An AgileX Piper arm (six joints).
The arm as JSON. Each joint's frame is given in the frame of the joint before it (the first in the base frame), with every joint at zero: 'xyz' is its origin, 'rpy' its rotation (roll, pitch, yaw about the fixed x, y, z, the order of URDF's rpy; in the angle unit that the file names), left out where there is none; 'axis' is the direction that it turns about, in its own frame. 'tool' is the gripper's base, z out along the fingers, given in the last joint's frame.
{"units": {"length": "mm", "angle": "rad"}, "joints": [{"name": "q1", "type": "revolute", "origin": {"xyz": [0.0, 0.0, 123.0]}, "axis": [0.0, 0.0, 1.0]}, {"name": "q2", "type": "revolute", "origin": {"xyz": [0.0, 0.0, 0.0]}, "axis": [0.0, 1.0, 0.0]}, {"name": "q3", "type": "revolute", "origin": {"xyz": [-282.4, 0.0, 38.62]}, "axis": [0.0, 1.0, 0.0]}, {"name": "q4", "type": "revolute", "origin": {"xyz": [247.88, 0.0, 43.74]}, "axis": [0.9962, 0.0, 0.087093]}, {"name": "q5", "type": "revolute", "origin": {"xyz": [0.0, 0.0, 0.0]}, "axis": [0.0, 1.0, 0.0]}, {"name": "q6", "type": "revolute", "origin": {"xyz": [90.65, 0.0, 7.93]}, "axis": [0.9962, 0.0, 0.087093]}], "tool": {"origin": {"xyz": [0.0, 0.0, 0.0], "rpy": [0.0, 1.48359, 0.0]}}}
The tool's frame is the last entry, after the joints.
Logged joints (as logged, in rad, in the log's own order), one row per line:
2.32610 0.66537 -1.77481 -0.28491 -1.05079 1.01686
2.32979 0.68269 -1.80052 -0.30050 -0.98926 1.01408
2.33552 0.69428 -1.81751 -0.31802 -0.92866 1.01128
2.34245 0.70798 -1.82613 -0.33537 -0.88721 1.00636
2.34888 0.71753 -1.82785 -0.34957 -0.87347 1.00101
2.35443 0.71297 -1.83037 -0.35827 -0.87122 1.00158
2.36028 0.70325 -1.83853 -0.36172 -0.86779 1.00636
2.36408 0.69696 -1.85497 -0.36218 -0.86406 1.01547
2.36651 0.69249 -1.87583 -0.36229 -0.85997 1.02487
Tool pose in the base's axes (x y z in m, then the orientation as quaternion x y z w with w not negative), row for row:
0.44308 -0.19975 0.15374 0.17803 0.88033 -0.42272 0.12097
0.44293 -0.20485 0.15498 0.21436 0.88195 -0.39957 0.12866
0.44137 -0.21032 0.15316 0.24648 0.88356 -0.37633 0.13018
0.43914 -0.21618 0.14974 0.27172 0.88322 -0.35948 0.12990
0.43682 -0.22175 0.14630 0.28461 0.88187 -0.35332 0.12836
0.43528 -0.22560 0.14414 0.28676 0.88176 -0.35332 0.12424
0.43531 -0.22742 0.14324 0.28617 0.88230 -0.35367 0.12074
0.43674 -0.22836 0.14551 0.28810 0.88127 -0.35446 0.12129
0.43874 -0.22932 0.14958 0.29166 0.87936 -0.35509 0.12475
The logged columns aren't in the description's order. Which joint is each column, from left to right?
Columns, left to right: q2, q6, q3, q1, q4, q5.
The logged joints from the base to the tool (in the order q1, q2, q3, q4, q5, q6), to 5 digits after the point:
-0.28491 2.32610 -1.77481 -1.05079 1.01686 0.66537
-0.30050 2.32979 -1.80052 -0.98926 1.01408 0.68269
-0.31802 2.33552 -1.81751 -0.92866 1.01128 0.69428
-0.33537 2.34245 -1.82613 -0.88721 1.00636 0.70798
-0.34957 2.34888 -1.82785 -0.87347 1.00101 0.71753
-0.35827 2.35443 -1.83037 -0.87122 1.00158 0.71297
-0.36172 2.36028 -1.83853 -0.86779 1.00636 0.70325
-0.36218 2.36408 -1.85497 -0.86406 1.01547 0.69696
-0.36229 2.36651 -1.87583 -0.85997 1.02487 0.69249

